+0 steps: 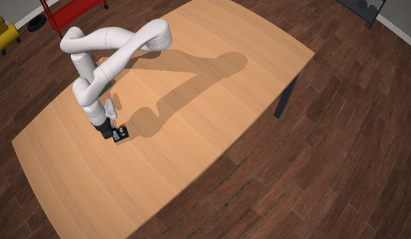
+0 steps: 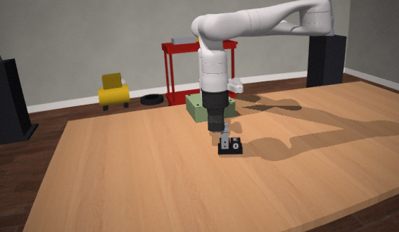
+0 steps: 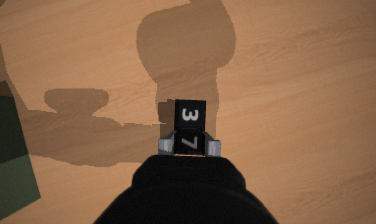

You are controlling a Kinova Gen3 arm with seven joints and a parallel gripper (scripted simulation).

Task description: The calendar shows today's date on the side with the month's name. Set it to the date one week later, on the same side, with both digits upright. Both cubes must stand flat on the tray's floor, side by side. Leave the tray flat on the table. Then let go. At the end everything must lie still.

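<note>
Now: the black calendar tray 20 mm to the left of my hand and 30 mm below it.
</note>
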